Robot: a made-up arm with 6 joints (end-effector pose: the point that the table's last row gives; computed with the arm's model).
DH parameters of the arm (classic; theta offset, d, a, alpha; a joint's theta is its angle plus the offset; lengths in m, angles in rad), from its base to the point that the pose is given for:
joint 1: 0 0.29 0 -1.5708
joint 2: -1.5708 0 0.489 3.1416
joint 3: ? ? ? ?
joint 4: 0 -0.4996 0 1.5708
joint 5: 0 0.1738 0 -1.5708
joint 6: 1.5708 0 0 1.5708
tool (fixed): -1.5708 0 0 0
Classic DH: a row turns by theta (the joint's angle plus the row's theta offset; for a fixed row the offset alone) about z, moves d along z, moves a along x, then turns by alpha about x.
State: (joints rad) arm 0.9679 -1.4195 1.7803 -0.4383 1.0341 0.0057
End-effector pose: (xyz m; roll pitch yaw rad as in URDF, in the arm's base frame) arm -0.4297 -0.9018 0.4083 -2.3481 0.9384 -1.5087
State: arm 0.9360 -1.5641 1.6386 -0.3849 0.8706 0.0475
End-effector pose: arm -0.4584 -0.8940 0.3279 -2.5904 0.8432 -1.7592
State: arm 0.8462 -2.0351 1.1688 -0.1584 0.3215 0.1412
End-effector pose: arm -0.4929 -0.8158 0.0673 -3.1125 0.3796 -2.2417
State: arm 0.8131 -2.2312 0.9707 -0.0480 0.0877 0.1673
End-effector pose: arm -0.4824 -0.7625 -0.0318 3.0227 0.1479 -2.3242
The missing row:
joint 3: 0 0 0 -1.5708
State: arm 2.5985 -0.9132 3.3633 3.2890 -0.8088 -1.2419
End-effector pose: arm 0.4429 -0.4682 0.1468 -1.7326 1.1889 2.8876
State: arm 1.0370 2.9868 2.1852 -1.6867 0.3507 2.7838
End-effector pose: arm 0.1348 0.2675 -0.6722 -1.4560 0.7787 0.5370
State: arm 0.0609 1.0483 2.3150 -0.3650 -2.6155 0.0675
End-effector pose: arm 0.6412 -0.1236 0.9921 0.3558 1.3076 0.8208
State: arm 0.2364 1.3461 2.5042 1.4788 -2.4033 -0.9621
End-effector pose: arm 0.5079 0.1059 0.9260 0.3664 0.7787 -1.6783
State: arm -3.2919 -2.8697 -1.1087 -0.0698 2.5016 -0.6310
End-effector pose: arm 0.2374 0.1394 0.3118 -2.4803 1.1204 -0.0545
